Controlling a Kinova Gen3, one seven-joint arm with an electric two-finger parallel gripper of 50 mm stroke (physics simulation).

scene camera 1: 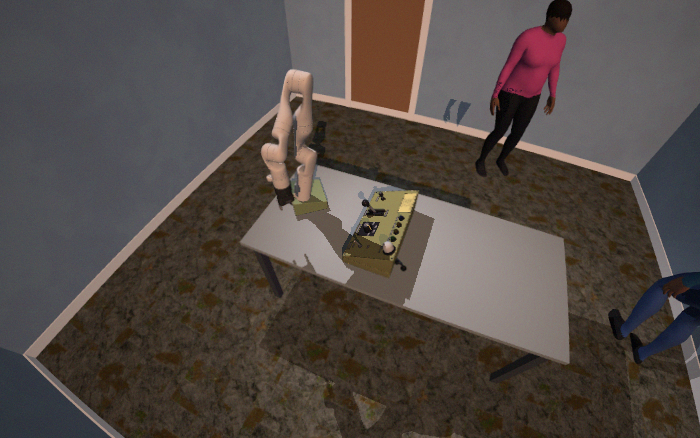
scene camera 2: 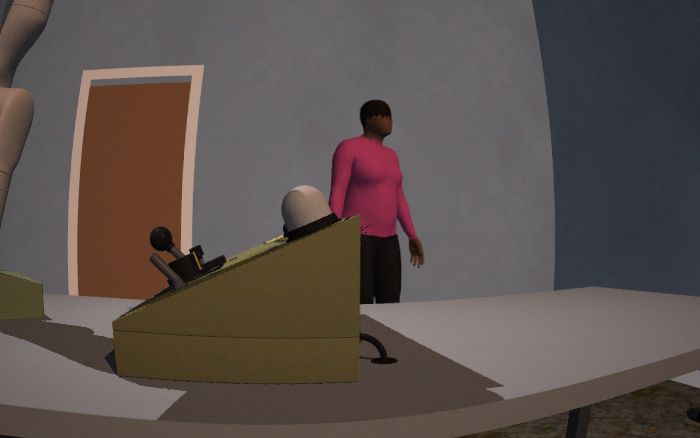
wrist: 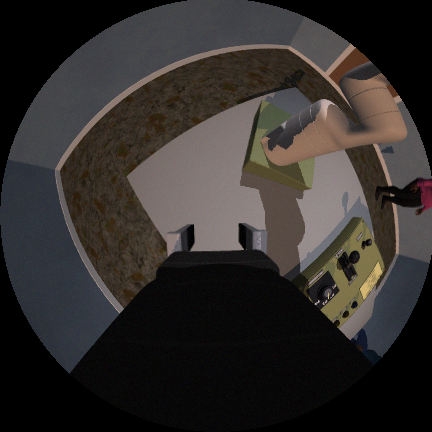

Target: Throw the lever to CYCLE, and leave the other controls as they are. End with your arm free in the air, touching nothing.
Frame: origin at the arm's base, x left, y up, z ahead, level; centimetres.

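Seen in the pictures: gripper, fingertip midpoint: (scene camera 1: 286, 206) (wrist: 216, 232); arm's base at its link origin: (scene camera 1: 302, 196) (wrist: 278, 148).
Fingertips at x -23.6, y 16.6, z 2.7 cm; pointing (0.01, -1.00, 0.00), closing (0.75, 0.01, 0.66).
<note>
Offsets run from my fingertips to a thing's middle. "*": to the spot under its first point.
The olive console {dy -17.0, dx +15.0, dz +46.9 cm} (scene camera 1: 369, 263) (scene camera 2: 247, 330) (wrist: 345, 291) has a sloped panel. A black ball-ended lever (scene camera 1: 365, 203) (scene camera 2: 161, 238) (wrist: 354, 257) stands by a dark slot. A grey rod-like control {dy -14.3, dx -1.8, dz +36.8 cm} (scene camera 1: 356, 241) (scene camera 2: 166, 269) is near the panel's lower corner. A round dial knob {dy -14.8, dx +9.9, dz +39.4 cm} (scene camera 1: 367, 227) (wrist: 326, 293) sits between them. The lettering, including CYCLE, is too small to read, so the lever's labelled position cannot be told. My gripper (scene camera 1: 283, 206) (wrist: 216, 232) is open and empty, in the air beside the arm's base, well apart from the console; it does not show in scene camera 2.
The panel also bears a white dome {* dy -5.7, dx -6.6, dz +52.8 cm} (scene camera 1: 388, 247) (scene camera 2: 305, 206), small black knobs {* dy -8.2, dx +5.6, dz +54.9 cm} (scene camera 1: 396, 231) (wrist: 345, 314), a small switch {dy -15.0, dx +33.7, dz +42.7 cm} (scene camera 1: 380, 195) (wrist: 367, 243) and a yellow label {* dy -9.6, dx +28.1, dz +58.1 cm} (scene camera 1: 408, 202) (wrist: 371, 280). The arm's green base block (scene camera 1: 311, 206) (wrist: 275, 175) stands nearby. A person in pink (scene camera 1: 536, 61) (scene camera 2: 369, 180) stands behind the table.
</note>
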